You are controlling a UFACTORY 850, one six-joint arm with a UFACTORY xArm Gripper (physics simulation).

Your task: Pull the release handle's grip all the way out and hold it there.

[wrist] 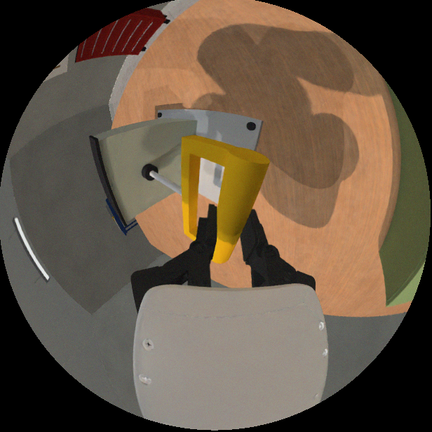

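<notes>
The release handle's yellow grip (242, 200) is a D-shaped loop in the middle of the wrist view, with a thick round bar on its right side. A light metal rod (167, 183) runs from a black collar (149, 172) on the beige housing (132, 165) to the grip, so the grip stands out from the housing. My gripper (228, 218) is shut on the thick bar, with one finger through the loop and the other on the bar's outer side. Part of the rod's far end is hidden behind the grip.
The housing stands on a grey base plate (227, 128) with dark bolts, on a wooden table top (350, 260). A red slatted object (117, 37) is at the upper left. A green surface (412, 200) lies beyond the table's right edge. A white strip (31, 250) shows at far left.
</notes>
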